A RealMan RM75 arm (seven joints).
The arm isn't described. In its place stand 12 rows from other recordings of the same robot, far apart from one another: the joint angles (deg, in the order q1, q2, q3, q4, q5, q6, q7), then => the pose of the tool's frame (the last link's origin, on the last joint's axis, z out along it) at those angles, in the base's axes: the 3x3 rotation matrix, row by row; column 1 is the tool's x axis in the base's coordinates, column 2 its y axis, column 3 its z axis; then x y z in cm.
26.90 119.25 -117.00 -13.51 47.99 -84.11 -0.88 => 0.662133 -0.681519 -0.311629; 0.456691 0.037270 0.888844; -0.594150 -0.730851 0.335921; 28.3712 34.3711 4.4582
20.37 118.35 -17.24 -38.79 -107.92 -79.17 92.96 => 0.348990 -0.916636 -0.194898; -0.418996 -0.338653 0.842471; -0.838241 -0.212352 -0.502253; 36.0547 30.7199 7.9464
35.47 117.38 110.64 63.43 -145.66 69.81 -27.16 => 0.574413 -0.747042 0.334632; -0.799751 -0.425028 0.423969; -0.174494 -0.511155 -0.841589; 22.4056 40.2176 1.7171
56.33 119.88 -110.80 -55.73 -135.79 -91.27 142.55 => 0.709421 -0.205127 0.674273; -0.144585 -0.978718 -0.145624; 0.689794 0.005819 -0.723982; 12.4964 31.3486 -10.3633
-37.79 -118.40 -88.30 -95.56 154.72 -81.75 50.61 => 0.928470 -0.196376 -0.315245; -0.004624 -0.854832 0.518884; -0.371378 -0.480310 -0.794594; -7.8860 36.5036 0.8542
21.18 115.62 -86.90 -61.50 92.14 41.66 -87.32 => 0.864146 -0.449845 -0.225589; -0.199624 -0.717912 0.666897; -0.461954 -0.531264 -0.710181; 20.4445 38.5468 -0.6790
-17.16 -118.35 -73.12 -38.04 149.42 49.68 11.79 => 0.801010 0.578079 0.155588; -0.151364 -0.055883 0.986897; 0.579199 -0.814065 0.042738; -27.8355 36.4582 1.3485
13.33 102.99 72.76 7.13 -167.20 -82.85 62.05 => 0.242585 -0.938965 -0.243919; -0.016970 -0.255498 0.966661; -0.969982 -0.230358 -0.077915; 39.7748 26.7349 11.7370
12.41 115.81 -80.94 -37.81 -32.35 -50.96 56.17 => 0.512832 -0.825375 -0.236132; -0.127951 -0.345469 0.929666; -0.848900 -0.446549 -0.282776; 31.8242 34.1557 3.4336
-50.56 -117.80 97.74 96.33 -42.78 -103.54 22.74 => 0.903550 0.118099 -0.411885; 0.182470 -0.975800 0.120495; -0.387687 -0.184030 -0.903234; -2.2107 29.7682 -2.3028
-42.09 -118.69 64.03 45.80 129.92 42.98 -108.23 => 0.918919 0.376618 -0.117246; 0.350587 -0.643609 0.680335; 0.180765 -0.666278 -0.723462; -21.1606 45.6240 0.0972
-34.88 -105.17 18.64 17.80 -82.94 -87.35 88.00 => 0.268125 0.795948 0.542749; 0.325274 -0.605089 0.726680; 0.906811 -0.018298 -0.421141; -28.4172 38.2229 11.9251
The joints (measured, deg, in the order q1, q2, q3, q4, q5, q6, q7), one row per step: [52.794, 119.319, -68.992, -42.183, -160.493, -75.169, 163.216]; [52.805, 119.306, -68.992, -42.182, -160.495, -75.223, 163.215]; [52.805, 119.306, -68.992, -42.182, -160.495, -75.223, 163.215]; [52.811, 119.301, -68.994, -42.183, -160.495, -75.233, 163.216]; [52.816, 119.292, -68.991, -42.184, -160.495, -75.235, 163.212]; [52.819, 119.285, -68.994, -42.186, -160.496, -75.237, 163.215]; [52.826, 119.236, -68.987, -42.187, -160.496, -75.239, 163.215]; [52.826, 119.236, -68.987, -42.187, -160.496, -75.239, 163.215]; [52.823, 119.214, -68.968, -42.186, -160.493, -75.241, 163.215]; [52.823, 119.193, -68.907, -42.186, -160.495, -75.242, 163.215]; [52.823, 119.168, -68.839, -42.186, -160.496, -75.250, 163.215]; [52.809, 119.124, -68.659, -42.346, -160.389, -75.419, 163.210]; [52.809, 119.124, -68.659, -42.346, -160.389, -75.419, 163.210]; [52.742, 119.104, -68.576, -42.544, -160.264, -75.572, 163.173]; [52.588, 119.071, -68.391, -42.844, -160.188, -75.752, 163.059]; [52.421, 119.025, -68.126, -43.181, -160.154, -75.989, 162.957]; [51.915, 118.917, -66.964, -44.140, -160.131, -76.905, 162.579]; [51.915, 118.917, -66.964, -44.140, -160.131, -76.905, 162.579]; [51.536, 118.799, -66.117, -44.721, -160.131, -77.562, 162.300]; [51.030, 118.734, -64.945, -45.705, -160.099, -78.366, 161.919]
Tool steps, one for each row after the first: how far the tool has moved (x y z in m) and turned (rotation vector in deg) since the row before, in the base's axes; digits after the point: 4 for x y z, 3 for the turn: [0.0000, 0.0000, 0.0001, -0.034, -0.017, -0.020]; [0.0000, 0.0000, 0.0000, 0.000, 0.000, 0.000]; [0.0000, 0.0000, 0.0000, -0.004, -0.005, 0.001]; [0.0000, 0.0001, 0.0001, 0.005, -0.004, 0.006]; [0.0000, 0.0000, 0.0001, 0.005, -0.007, 0.003]; [0.0001, 0.0002, 0.0004, 0.042, -0.025, 0.003]; [0.0000, 0.0000, 0.0000, 0.000, 0.000, 0.000]; [0.0001, 0.0001, 0.0002, 0.025, 0.002, -0.015]; [0.0001, 0.0001, 0.0002, 0.048, 0.028, -0.030]; [0.0001, 0.0001, 0.0003, 0.049, 0.030, -0.038]; [-0.0005, 0.0002, 0.0007, 0.077, 0.207, -0.081]; [0.0000, 0.0000, 0.0000, 0.000, 0.000, 0.000]; [-0.0003, 0.0000, 0.0005, 0.022, 0.174, -0.022]; [0.0001, 0.0000, 0.0010, 0.082, 0.187, -0.021]; [0.0002, 0.0000, 0.0013, 0.119, 0.192, -0.079]; [0.0011, -0.0005, 0.0043, 0.303, 0.724, -0.503]; [0.0000, 0.0000, 0.0000, 0.000, 0.000, 0.000]; [0.0015, -0.0006, 0.0032, 0.199, 0.469, -0.456]; [0.0010, -0.0004, 0.0042, 0.406, 0.759, -0.411]
